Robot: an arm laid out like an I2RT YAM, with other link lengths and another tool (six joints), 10 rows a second.
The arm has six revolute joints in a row. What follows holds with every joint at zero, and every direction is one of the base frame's.
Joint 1 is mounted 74.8 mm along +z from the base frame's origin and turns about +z.
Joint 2 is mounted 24.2 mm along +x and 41.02 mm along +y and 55.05 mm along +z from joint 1 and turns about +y.
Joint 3 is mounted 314.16 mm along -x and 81.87 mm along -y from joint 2 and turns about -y.
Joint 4 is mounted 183.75 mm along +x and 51.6 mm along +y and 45 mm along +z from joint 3 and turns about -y.
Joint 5 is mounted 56.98 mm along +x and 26.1 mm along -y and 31.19 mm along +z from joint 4 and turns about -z.
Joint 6 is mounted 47.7 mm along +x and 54.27 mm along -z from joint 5 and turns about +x.
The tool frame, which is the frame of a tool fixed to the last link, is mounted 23 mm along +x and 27 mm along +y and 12 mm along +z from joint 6; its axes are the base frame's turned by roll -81.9, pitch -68.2 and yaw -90 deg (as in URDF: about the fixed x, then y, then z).
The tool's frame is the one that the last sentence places.
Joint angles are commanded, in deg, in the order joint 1, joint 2, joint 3, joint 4, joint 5, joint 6. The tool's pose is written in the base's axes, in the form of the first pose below.
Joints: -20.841, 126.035, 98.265, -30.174, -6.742, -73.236
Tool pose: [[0.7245 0.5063 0.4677 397.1], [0.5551 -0.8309 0.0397 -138.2], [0.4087 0.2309 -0.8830 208.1], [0 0 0 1]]
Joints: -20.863, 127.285, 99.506, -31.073, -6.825, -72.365
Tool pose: [[0.7367 0.4988 0.4565 400.6], [0.5399 -0.8404 0.0470 -139.3], [0.4071 0.2118 -0.8885 203.8], [0 0 0 1]]
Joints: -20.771, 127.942, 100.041, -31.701, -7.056, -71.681
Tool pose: [[0.7444 0.4954 0.4478 402.2], [0.5293 -0.8465 0.0566 -138.6], [0.4071 0.1949 -0.8924 201.1], [0 0 0 1]]
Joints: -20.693, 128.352, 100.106, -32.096, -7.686, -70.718
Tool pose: [[0.7515 0.4904 0.4413 402.6], [0.5146 -0.8543 0.0729 -136.9], [0.4128 0.1723 -0.8944 198.8], [0 0 0 1]]
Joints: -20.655, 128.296, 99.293, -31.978, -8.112, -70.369
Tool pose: [[0.7552 0.4909 0.4343 400.8], [0.5085 -0.8569 0.0842 -135.3], [0.4135 0.1573 -0.8968 196.6], [0 0 0 1]]
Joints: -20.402, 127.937, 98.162, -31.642, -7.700, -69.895
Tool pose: [[0.7621 0.4869 0.4267 398.5], [0.5035 -0.8601 0.0823 -132.7], [0.4071 0.1521 -0.9006 195.1], [0 0 0 1]]
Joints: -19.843, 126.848, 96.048, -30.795, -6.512, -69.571
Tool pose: [[0.7682 0.4840 0.4191 393.9], [0.5049 -0.8605 0.0682 -128.1], [0.3936 0.1592 -0.9054 194.9], [0 0 0 1]]
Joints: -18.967, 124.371, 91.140, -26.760, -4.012, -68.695
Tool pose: [[0.7722 0.4647 0.4334 386.4], [0.5047 -0.8629 0.0258 -121.7], [0.3860 0.1988 -0.9008 195.0], [0 0 0 1]]
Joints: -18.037, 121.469, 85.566, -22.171, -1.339, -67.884
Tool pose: [[0.7743 0.4429 0.4520 376.7], [0.5053 -0.8627 -0.0201 -114.7], [0.3811 0.2440 -0.8918 195.5], [0 0 0 1]]
